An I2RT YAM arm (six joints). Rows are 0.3 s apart.
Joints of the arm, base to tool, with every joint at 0 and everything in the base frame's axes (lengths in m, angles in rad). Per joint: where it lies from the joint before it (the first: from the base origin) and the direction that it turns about. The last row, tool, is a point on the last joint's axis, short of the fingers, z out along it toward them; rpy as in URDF.
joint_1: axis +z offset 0 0 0.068
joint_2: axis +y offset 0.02 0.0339 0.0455
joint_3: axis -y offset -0.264 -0.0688 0
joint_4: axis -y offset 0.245 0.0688 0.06
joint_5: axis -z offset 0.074 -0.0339 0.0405
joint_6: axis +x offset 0.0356 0 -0.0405
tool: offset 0 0 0 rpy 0 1.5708 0
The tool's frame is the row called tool.
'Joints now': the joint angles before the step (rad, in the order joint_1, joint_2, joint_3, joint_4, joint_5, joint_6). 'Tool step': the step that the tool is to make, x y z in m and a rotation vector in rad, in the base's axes. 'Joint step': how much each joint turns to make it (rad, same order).
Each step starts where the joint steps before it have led.
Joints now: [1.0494 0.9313 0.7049 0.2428 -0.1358 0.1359]
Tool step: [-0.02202 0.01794 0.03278 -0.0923 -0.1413 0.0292]
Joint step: [0.1387 0.0413 0.1618 -0.1555 0.1097 -0.1678]
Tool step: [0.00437 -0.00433 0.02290 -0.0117 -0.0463 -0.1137]
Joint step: [-0.0083 0.0068 0.0915 -0.0768 0.1061 -0.0457]
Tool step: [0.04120 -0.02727 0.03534 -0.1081 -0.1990 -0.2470]
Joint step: [-0.2119 0.0228 0.1450 -0.1001 0.0361 -0.2270]
